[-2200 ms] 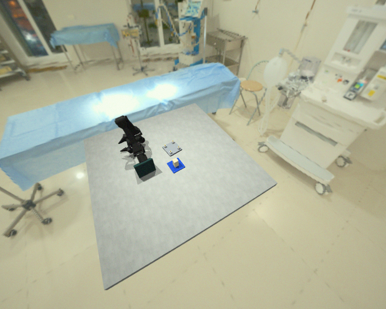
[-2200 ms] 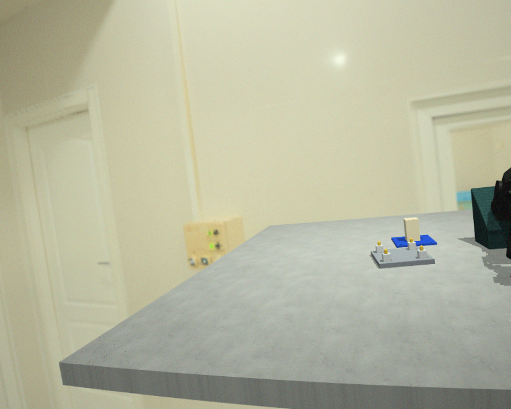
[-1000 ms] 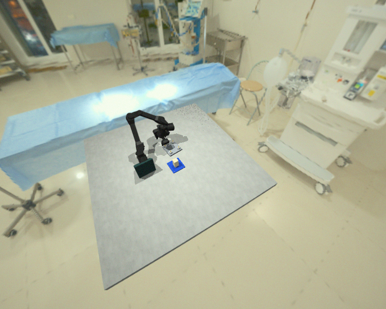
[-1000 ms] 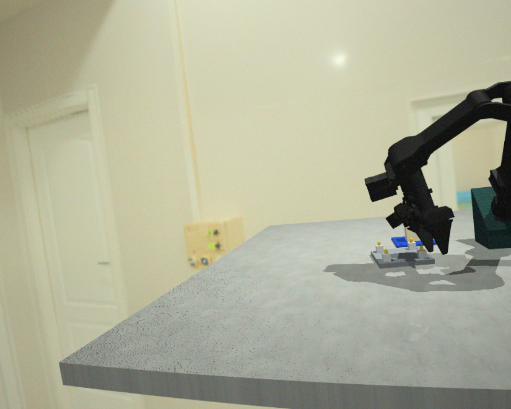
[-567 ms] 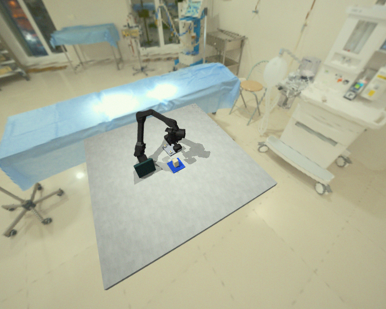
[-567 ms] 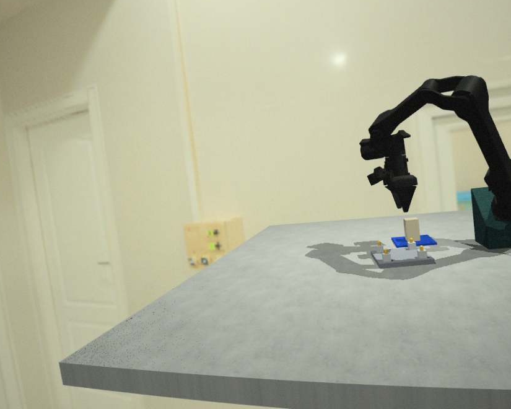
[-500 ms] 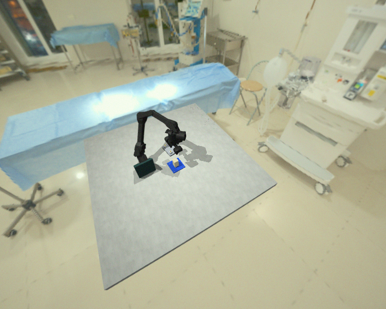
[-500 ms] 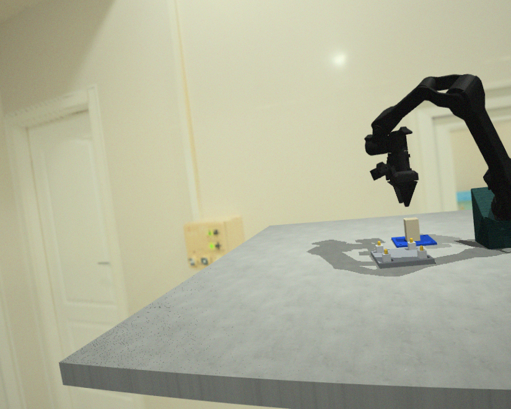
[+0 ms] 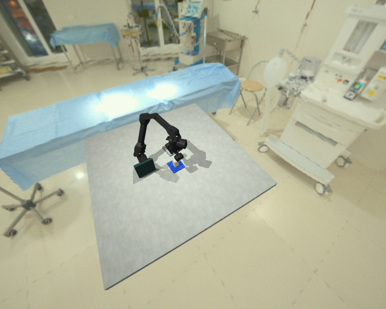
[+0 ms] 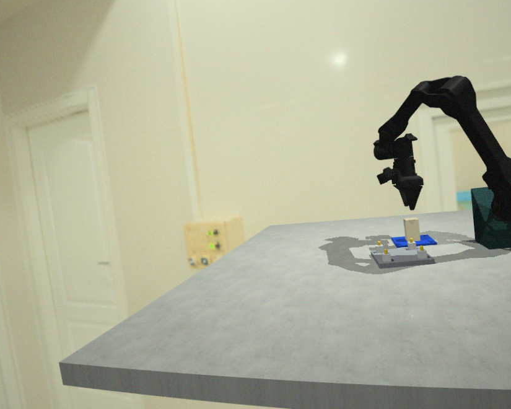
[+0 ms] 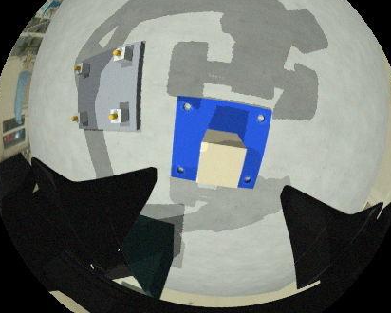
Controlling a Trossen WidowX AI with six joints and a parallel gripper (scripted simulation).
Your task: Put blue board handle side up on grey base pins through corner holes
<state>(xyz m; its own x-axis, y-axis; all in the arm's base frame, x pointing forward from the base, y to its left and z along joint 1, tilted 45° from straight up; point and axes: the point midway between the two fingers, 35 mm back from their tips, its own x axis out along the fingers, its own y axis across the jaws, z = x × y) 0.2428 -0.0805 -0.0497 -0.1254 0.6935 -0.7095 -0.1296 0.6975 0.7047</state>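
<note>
The blue board lies 8 cm below my gripper tip. From my gripper tip the other things lie so: grey base (19 cm to the left, 10 cm below, 4 cm ahead).
</note>
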